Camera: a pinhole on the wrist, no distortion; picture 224 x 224 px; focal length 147.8 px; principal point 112.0 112.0 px. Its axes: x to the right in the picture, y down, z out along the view. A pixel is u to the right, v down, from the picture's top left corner.
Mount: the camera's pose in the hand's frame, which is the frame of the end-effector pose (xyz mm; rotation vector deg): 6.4 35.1 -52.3 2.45 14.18 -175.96
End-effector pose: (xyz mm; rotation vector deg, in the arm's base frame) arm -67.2 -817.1 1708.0 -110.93 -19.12 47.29
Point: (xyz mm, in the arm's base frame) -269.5 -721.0 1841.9
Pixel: 209.5 191.2
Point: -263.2 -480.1 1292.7
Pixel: 43.6 38.1
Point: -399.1 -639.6 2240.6
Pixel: outside the picture
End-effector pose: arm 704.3 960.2 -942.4 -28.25 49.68 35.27
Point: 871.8 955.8 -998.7
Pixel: outside the picture
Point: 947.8 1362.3 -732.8
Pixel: 89.2 72.4
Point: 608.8 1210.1 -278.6
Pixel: outside the picture
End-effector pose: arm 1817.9 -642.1 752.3 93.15 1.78 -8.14
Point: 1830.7 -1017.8 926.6
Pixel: 98.6 25.4
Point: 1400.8 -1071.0 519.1
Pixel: 206.5 157.4
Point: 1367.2 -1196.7 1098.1
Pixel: 219.3 4.8
